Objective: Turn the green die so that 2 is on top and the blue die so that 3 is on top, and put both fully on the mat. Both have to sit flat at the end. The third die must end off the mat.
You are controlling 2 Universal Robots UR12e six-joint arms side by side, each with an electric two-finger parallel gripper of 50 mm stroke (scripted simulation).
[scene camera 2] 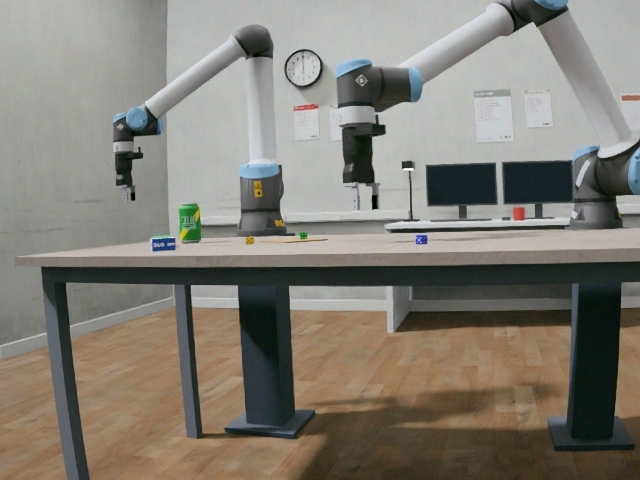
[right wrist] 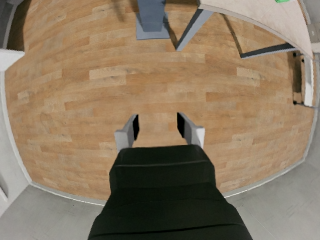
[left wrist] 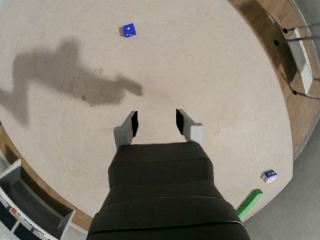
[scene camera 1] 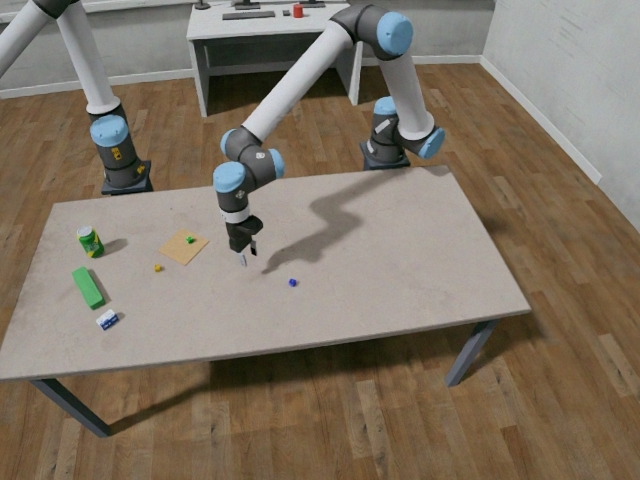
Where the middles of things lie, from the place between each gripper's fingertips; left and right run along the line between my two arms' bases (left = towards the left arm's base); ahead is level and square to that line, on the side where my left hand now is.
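My left gripper (scene camera 2: 366,209) is 250 mm to the left of the tan mat (scene camera 1: 177,248), 170 mm past it and 100 mm above it. As for my right hand, it is 480 mm short of the mat, 170 mm above it and 900 mm to the right of it.
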